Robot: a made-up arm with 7 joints. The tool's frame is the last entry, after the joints. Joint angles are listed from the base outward.
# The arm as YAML. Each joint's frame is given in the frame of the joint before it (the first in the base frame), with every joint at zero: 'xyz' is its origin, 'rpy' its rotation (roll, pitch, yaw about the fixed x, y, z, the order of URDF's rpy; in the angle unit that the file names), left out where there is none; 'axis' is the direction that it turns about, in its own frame. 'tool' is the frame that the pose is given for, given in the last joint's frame.
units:
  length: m
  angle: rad
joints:
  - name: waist
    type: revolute
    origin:
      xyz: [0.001, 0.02, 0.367]
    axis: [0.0, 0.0, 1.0]
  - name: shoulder
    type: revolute
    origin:
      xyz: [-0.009, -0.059, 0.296]
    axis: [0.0, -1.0, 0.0]
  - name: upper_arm
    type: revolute
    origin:
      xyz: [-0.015, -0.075, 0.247]
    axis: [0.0, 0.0, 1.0]
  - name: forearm
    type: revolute
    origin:
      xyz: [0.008, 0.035, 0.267]
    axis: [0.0, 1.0, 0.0]
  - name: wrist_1
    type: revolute
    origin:
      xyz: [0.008, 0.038, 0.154]
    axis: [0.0, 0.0, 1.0]
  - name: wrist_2
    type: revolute
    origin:
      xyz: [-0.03, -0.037, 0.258]
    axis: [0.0, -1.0, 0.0]
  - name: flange
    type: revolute
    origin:
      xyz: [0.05, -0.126, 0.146]
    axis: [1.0, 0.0, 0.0]
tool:
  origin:
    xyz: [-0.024, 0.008, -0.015]
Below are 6 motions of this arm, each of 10 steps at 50 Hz.
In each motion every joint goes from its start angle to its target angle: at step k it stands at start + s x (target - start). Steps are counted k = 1, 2, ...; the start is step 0. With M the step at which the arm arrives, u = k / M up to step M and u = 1 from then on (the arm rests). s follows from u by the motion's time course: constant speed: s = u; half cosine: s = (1 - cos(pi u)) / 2; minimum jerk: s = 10 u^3 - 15 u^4 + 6 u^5.
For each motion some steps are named. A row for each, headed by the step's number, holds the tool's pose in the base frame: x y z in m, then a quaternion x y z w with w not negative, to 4 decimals.
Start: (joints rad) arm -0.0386 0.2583 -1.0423 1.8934 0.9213 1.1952 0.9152
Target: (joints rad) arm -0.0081 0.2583 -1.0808 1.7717 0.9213 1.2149 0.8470
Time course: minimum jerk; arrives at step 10
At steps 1, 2, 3, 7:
1: -0.0199 -0.5819 1.0069 0.8466 -0.2107 -0.2867 0.3959
2: -0.0202 -0.5829 1.0095 0.8450 -0.2126 -0.2858 0.3988
3: -0.0208 -0.5851 1.0150 0.8417 -0.2166 -0.2839 0.4049
7: -0.0254 -0.5978 1.0503 0.8189 -0.2427 -0.2721 0.4432

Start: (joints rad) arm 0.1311 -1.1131 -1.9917 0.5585 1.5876 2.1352 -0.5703
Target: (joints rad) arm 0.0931 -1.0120 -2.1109 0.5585 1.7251 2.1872 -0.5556
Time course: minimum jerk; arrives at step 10
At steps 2, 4, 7, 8, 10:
2: 0.5920 -0.3284 1.1944 -0.3912 -0.4508 -0.3475 0.7232
4: 0.5688 -0.3359 1.2105 -0.3828 -0.4718 -0.3568 0.7097
7: 0.5214 -0.3494 1.2407 -0.3664 -0.5131 -0.3734 0.6805
8: 0.5116 -0.3519 1.2464 -0.3631 -0.5213 -0.3764 0.6743
10: 0.5062 -0.3532 1.2496 -0.3613 -0.5258 -0.3781 0.6708

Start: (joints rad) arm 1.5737 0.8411 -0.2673 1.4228 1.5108 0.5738 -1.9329
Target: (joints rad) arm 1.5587 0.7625 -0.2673 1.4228 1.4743 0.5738 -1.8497
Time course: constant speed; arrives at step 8
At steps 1, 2, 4, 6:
1: 0.3107 0.0646 1.3368 0.0775 -0.5715 0.7113 0.4019
2: 0.3114 0.0701 1.3362 0.0749 -0.5645 0.7163 0.4032
4: 0.3129 0.0809 1.3350 0.0698 -0.5505 0.7262 0.4058
6: 0.3144 0.0917 1.3335 0.0648 -0.5362 0.7358 0.4085

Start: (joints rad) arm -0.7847 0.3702 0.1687 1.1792 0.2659 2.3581 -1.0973
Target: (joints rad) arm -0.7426 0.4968 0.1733 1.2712 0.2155 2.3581 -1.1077
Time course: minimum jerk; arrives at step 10
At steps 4, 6, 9, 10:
4: -0.1637 -0.1156 1.4356 -0.4556 -0.4896 -0.5280 0.5234
6: -0.1801 -0.0964 1.4309 -0.4630 -0.4951 -0.5221 0.5176
9: -0.1942 -0.0807 1.4259 -0.4691 -0.4998 -0.5173 0.5125
10: -0.1946 -0.0803 1.4258 -0.4692 -0.4999 -0.5171 0.5123

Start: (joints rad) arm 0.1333 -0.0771 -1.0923 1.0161 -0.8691 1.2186 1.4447
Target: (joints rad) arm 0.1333 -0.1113 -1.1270 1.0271 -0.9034 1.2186 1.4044
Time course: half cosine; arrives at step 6
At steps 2, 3, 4, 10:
2: 0.3393 -0.3047 1.5895 0.1548 -0.2789 -0.5094 0.7993
3: 0.3475 -0.3060 1.5856 0.1432 -0.2720 -0.5166 0.7992
4: 0.3557 -0.3075 1.5817 0.1316 -0.2650 -0.5236 0.7989
10: 0.3638 -0.3089 1.5776 0.1200 -0.2579 -0.5306 0.7985

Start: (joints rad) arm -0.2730 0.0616 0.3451 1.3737 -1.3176 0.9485 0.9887
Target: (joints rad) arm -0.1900 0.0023 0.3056 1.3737 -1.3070 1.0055 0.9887
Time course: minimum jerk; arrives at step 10
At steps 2, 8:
2: 0.3668 0.1094 1.4627 -0.1287 -0.0030 -0.2605 0.9569
8: 0.4018 0.1147 1.4450 -0.1274 0.0112 -0.2156 0.9681

